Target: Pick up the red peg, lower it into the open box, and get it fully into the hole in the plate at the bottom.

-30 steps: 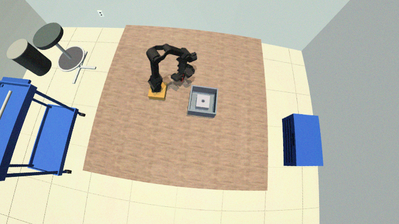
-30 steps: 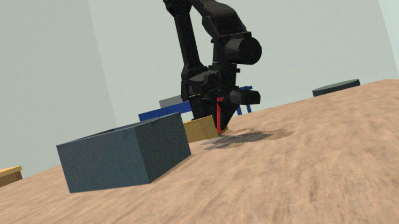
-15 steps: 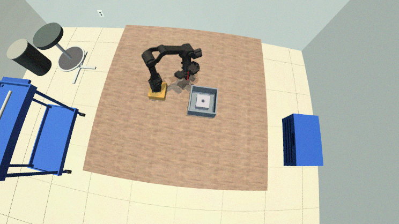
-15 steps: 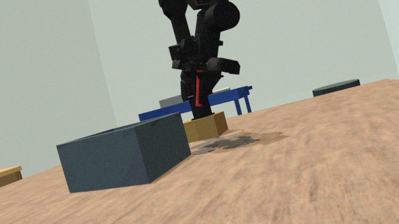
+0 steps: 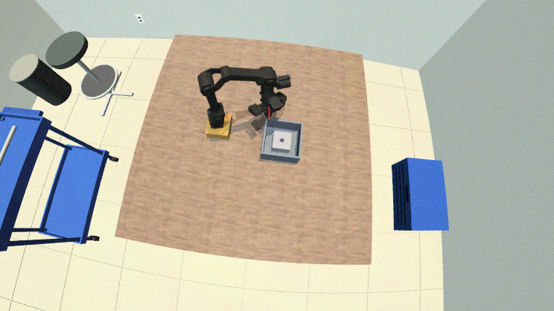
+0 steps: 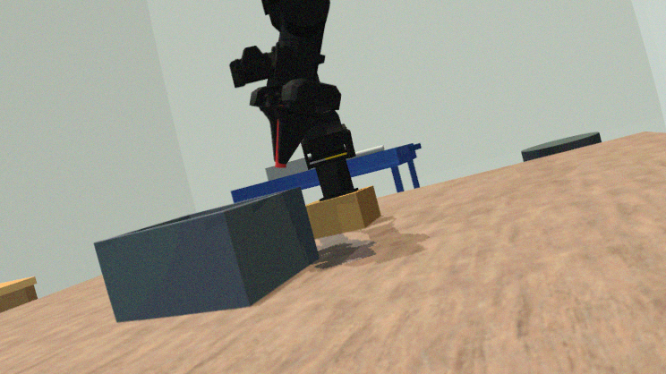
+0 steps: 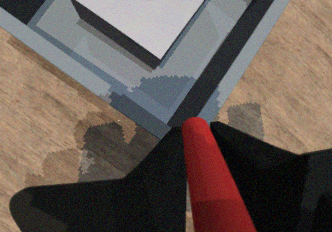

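Right now my gripper tip is 3 cm below the red peg and 1 cm to the right of it. From my gripper tip the other things lie so: grey box: 11 cm below, 10 cm to the right, 6 cm ahead; then plate: 10 cm to the right, 9 cm below, 6 cm ahead.
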